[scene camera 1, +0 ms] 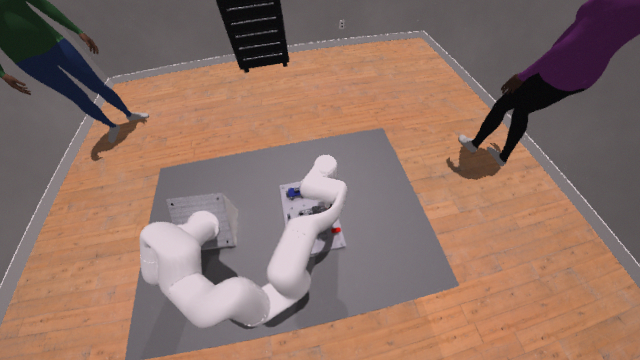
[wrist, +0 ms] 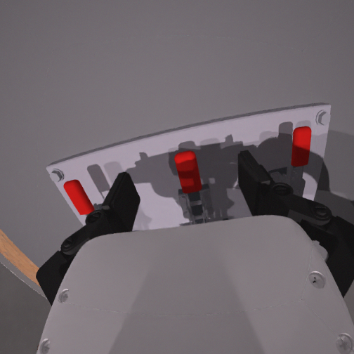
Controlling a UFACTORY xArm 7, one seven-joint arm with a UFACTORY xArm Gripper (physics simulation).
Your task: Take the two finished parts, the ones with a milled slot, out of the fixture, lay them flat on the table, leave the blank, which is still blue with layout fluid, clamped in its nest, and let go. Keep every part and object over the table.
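Places are measured from the arm's base along level axes (x right, y ahead, z up), in millimetres.
Pixels of known places: arm's base at its link origin: (scene camera 1: 204, 225).
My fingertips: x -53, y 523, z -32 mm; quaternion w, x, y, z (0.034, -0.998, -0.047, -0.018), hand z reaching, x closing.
For each thing: its top centre in the pictures, then the offset to it from my fingertips. "spot": a spot on its surface instead. Level surfaces: height alone.
- pale fixture plate at a spot on its surface: (scene camera 1: 338, 242) spot: dx +156, dy +15, dz -50 mm
- grey table at its surface level: dz -65 mm
- blue blank at its top centre: (scene camera 1: 296, 191) dx -91, dy -146, dz -24 mm
The pale fixture plate (scene camera 1: 338, 242) (wrist: 145, 151) lies on the grey table (scene camera 1: 390, 240) (wrist: 175, 60). The blue blank (scene camera 1: 294, 192) shows at the plate's back left corner in the scene view, beside the arm; it does not show in the wrist view. In the wrist view three red clamp handles stand in a row: left (wrist: 78, 197), middle (wrist: 188, 175) and right (wrist: 301, 146). My gripper (wrist: 184, 176) is open and empty, its fingers on either side of the middle handle; their height over it is hard to tell. The slotted parts cannot be made out; arm and gripper body hide much of the fixture.
The arm's metal mounting block (scene camera 1: 192, 204) stands left of the fixture. The white arm (scene camera 1: 295, 250) reaches over the table and the plate. A person in green (scene camera 1: 30, 35), a person in purple (scene camera 1: 575, 60) and a black drawer cabinet (scene camera 1: 257, 37) stand off the table.
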